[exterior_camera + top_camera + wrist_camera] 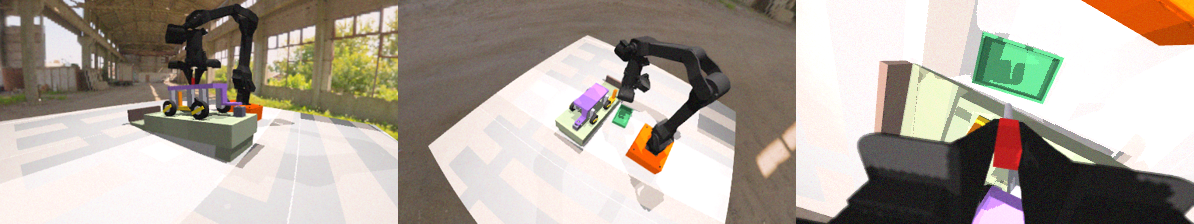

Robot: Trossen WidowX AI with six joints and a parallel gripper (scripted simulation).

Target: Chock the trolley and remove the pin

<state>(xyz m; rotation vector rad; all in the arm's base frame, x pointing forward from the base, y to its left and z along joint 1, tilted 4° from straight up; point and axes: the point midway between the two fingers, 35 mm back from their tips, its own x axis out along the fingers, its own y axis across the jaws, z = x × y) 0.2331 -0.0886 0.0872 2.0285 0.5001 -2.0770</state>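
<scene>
Now: gripper tip 50 mm short of the yellow chock, 50 mm above it and 10 mm to the right of it. Round my gripper tip: red-headed stop pin: right at my gripper tip; purple trolley: 110 mm to the left, 100 mm ahead, 30 mm below; grey-green ramp: 110 mm to the left, 100 mm ahead, 90 mm below.
</scene>
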